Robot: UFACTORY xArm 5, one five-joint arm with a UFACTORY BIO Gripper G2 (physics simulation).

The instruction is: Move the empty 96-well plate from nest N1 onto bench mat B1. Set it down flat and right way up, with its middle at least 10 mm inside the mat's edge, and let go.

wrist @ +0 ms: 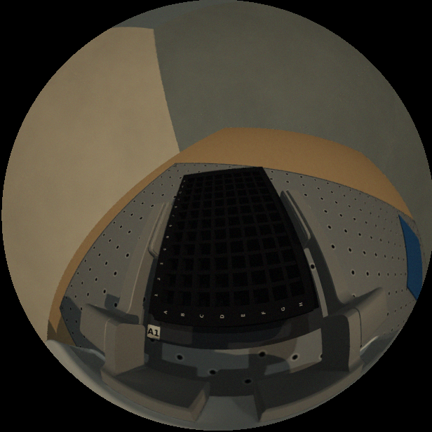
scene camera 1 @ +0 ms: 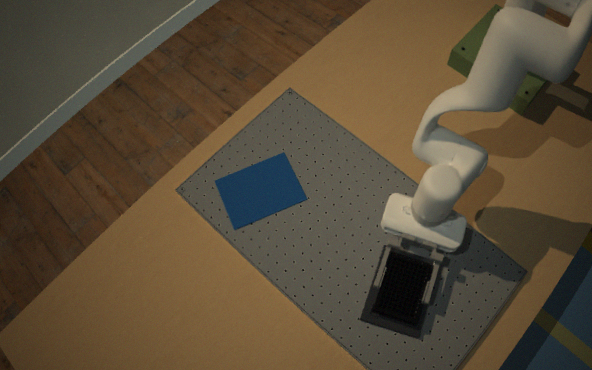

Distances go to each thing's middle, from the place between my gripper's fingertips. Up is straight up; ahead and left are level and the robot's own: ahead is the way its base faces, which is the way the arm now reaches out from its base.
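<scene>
The black 96-well plate (scene camera 1: 399, 297) is behind my hand by 20 mm. Dark grey nest N1 (scene camera 1: 382, 321) is 20 mm behind my hand and 30 mm below it. Blue bench mat B1 (scene camera 1: 267, 187) is 30 mm below my hand, 370 mm to the right of it and 60 mm behind it.
</scene>
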